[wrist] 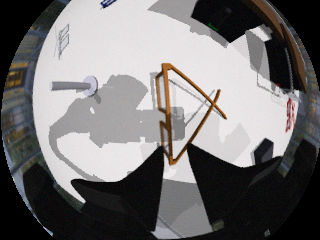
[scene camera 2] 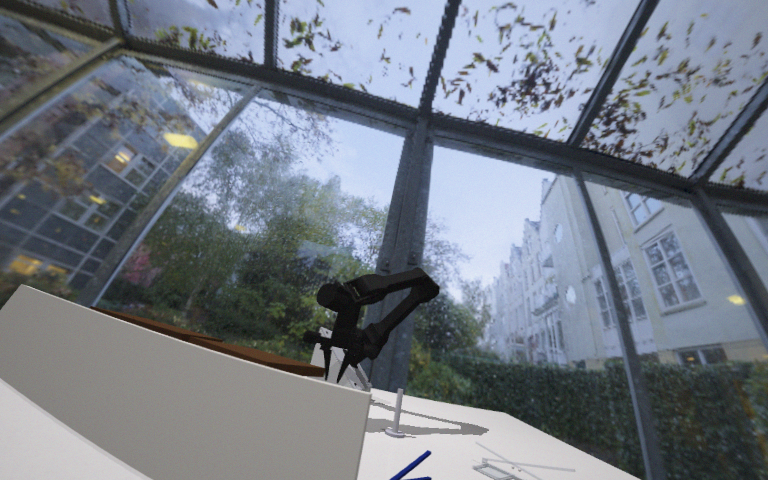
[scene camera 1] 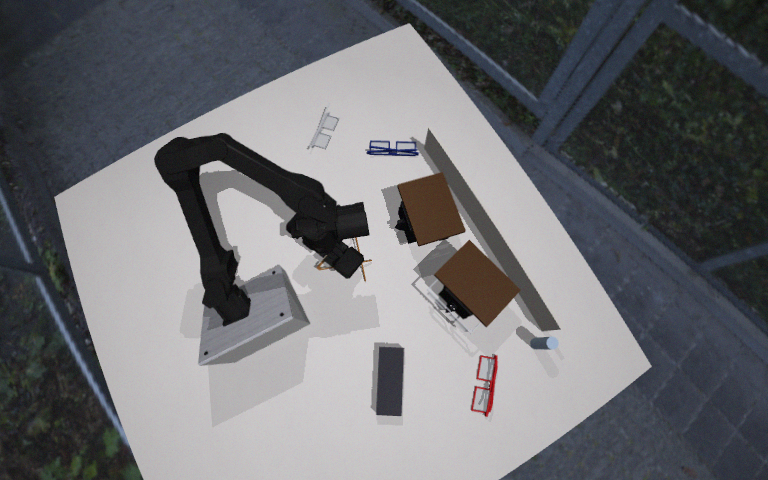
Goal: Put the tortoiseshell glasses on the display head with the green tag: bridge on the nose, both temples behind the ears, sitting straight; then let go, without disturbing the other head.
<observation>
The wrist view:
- my gripper: 175,148
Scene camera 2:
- my gripper: 331,381
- long panel: 146,398
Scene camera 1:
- my gripper: 329,252
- dark box: 391,359
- long panel: 544,315
</observation>
